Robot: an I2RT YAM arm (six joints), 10 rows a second.
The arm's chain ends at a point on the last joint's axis. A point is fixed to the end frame.
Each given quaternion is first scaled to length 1.
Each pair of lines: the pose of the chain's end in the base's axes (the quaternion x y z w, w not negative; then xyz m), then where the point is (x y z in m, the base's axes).
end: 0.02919 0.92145 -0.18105 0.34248 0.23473 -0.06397 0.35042
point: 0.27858 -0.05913 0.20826
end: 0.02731 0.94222 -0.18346 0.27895 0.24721 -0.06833 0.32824
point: 0.27204 -0.06339 0.18155
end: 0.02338 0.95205 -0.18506 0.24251 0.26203 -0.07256 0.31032
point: 0.27572 -0.06768 0.16218
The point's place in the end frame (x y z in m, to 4 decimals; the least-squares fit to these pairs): 0.0574 0.0569 0.1250
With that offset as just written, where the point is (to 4 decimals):
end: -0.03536 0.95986 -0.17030 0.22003 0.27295 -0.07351 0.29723
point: 0.2760 -0.0672 0.1485
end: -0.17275 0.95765 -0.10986 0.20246 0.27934 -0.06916 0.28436
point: 0.2670 -0.0561 0.1366
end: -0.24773 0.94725 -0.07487 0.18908 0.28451 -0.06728 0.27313
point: 0.2626 -0.0526 0.1266
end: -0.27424 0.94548 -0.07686 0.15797 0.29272 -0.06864 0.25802
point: 0.2613 -0.0595 0.1128
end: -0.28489 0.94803 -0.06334 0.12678 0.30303 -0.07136 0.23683
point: 0.2615 -0.0621 0.0942
